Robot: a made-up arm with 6 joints.
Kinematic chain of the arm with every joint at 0, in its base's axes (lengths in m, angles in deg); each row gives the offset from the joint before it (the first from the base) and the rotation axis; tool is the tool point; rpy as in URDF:
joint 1: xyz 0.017 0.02 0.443 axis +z
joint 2: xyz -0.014 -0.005 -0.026 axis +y
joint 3: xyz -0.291 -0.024 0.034 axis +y
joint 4: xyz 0.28 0.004 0.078 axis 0.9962 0 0.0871
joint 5: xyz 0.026 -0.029 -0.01 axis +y
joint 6: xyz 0.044 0.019 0.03 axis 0.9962 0 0.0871
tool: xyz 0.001 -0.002 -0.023 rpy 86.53 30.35 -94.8
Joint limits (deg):
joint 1: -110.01..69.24
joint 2: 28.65..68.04
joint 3: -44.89..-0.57
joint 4: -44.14..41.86
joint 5: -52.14..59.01
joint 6: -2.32..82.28
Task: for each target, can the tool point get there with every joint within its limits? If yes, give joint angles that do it. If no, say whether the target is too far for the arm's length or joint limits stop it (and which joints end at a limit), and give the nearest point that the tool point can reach.
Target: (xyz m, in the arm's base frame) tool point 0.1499 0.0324 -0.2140
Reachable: no: joint limits stop it (at a limit: joint 2, joint 3, joint 6) | nearest point 0.1114 0.0288 0.3921 | short by 0.607 m
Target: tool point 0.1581 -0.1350 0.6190
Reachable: yes | joints -35.32 55.93 -34.64 -35.69 13.05 4.09
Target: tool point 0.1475 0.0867 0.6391
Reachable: yes | joints 29.04 40.85 -30.88 30.59 30.40 60.21
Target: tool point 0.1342 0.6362 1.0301
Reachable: no: too far | nearest point 0.1217 0.2515 0.6772 | short by 0.522 m
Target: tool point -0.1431 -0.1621 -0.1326
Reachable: no: joint limits stop it (at a limit: joint 1, joint 2, joint 3, joint 4, joint 6) | nearest point -0.0478 -0.0615 0.3935 | short by 0.544 m
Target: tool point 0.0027 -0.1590 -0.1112
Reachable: no: joint limits stop it (at a limit: joint 2, joint 3, joint 6) | nearest point 0.0091 -0.0794 0.3926 | short by 0.510 m
